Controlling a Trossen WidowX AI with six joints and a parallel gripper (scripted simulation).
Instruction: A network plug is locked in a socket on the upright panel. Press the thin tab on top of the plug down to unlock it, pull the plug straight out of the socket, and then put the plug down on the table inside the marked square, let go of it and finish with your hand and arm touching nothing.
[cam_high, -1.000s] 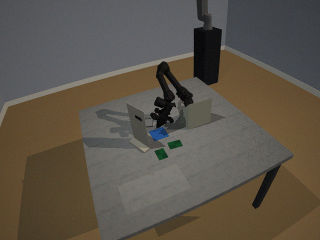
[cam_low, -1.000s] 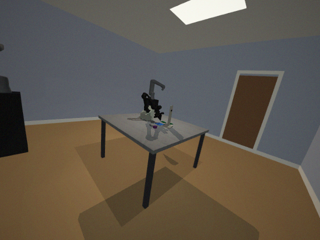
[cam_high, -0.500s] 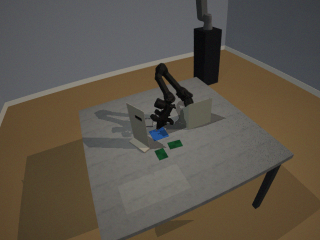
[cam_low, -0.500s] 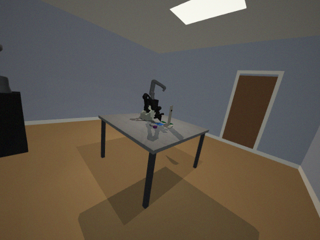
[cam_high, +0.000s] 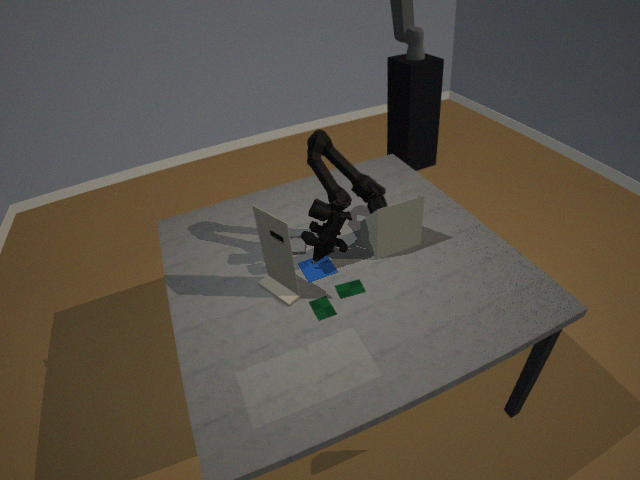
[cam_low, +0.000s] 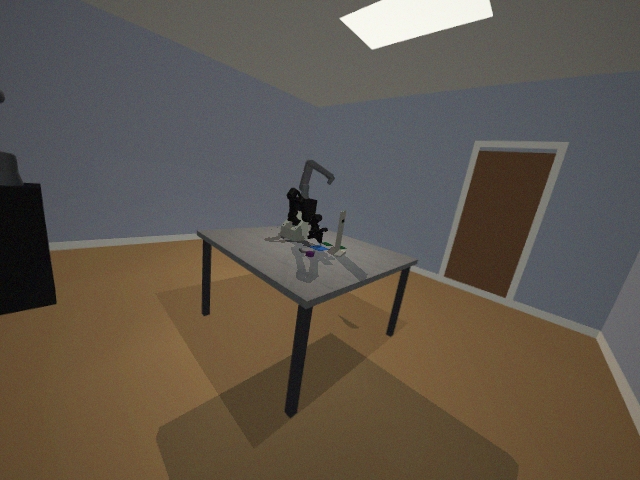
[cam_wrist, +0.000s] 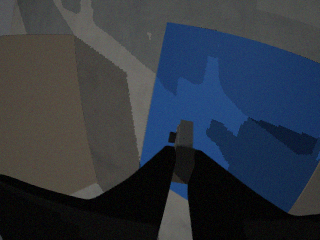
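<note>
Now: the blue marked square 4 cm below my gripper tip and 1 cm behind it. Round my gripper tip: purple object (22 cm to the right, 10 cm ahead, 3 cm below); then upright panel (15 cm ahead, 11 cm above, 4 cm to the left); then grey network plug (right at my gripper tip).
</note>
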